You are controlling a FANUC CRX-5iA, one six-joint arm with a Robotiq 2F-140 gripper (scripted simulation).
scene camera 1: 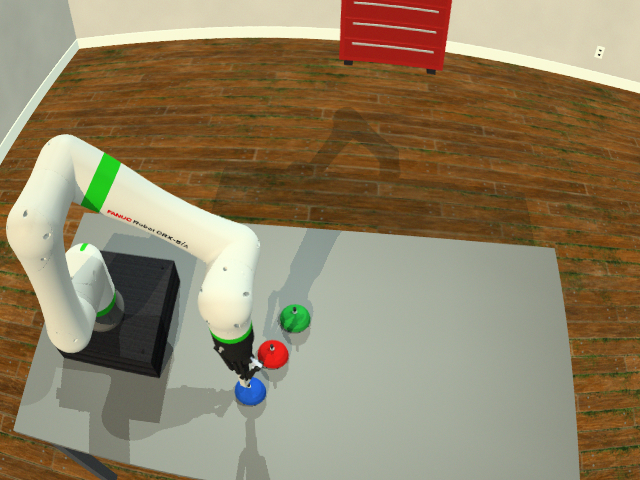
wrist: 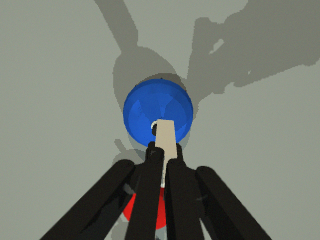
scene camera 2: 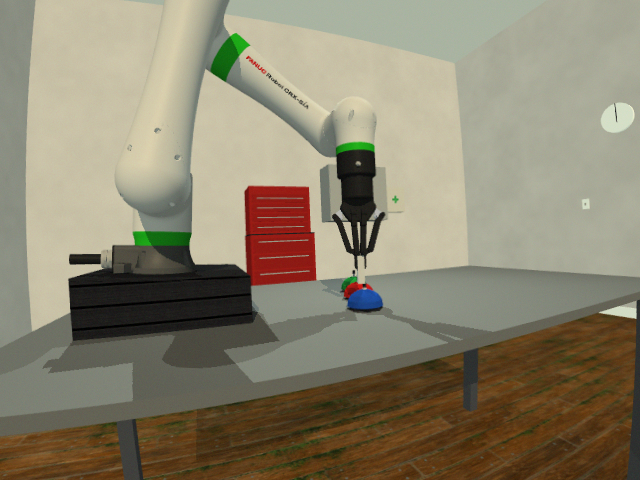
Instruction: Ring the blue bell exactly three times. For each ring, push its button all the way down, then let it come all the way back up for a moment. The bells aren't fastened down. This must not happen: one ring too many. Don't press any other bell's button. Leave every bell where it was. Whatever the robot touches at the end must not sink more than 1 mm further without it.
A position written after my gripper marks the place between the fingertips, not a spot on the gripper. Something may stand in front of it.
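Observation:
A blue bell (wrist: 153,99) is visible to me. My gripper is there as well, and I can see it in scene camera 2 (scene camera 2: 361,283), in scene camera 1 (scene camera 1: 245,382) and in the wrist view (wrist: 164,132).

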